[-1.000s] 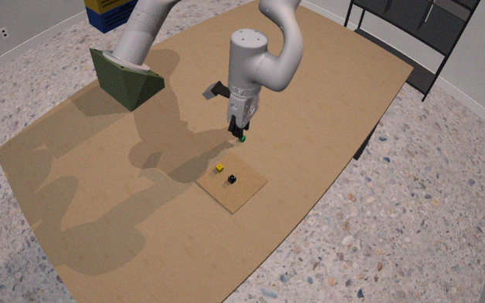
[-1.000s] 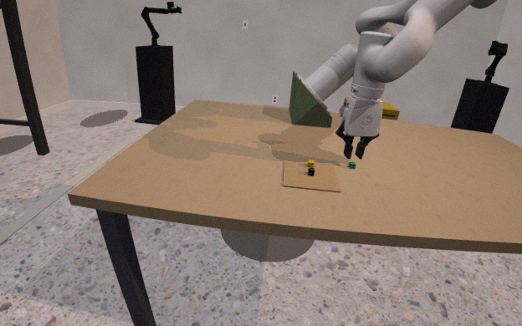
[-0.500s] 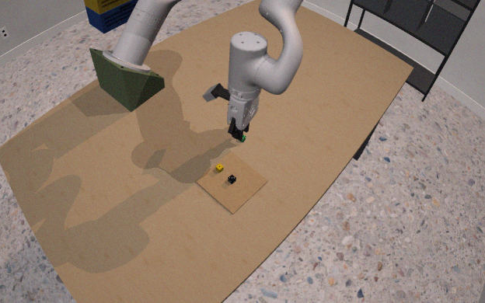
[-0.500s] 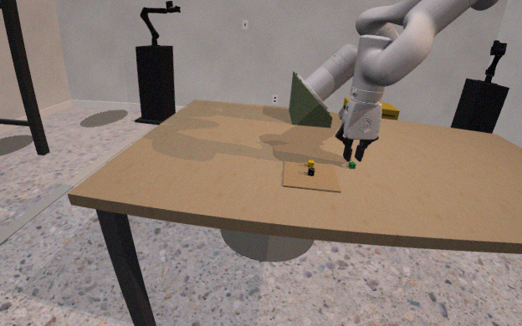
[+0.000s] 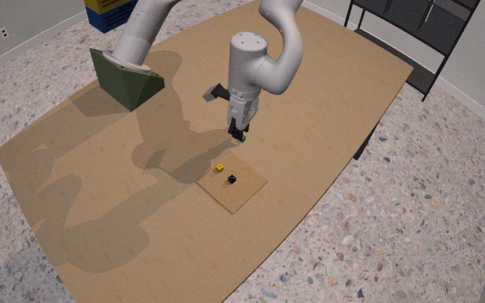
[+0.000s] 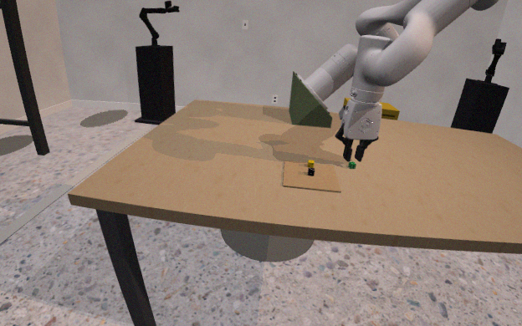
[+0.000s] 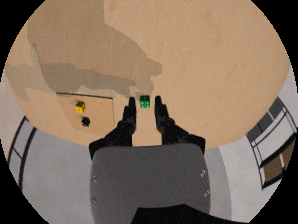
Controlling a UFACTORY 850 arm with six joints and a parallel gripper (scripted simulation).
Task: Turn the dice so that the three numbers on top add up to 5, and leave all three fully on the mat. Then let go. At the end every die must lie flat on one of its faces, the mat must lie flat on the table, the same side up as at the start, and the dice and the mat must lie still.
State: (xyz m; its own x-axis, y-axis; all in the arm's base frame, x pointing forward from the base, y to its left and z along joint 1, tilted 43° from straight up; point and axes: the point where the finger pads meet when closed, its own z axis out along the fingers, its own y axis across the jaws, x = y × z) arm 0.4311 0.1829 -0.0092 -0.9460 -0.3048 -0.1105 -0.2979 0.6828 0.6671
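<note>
Now: the green die 1 cm ahead of my hand and 3 cm below it. Round my hand: tan mat 9 cm ahead, 12 cm to the right, 4 cm below; black die 9 cm ahead, 12 cm to the right, 3 cm below; yellow die 4 cm ahead, 12 cm to the right, 3 cm below.
</note>
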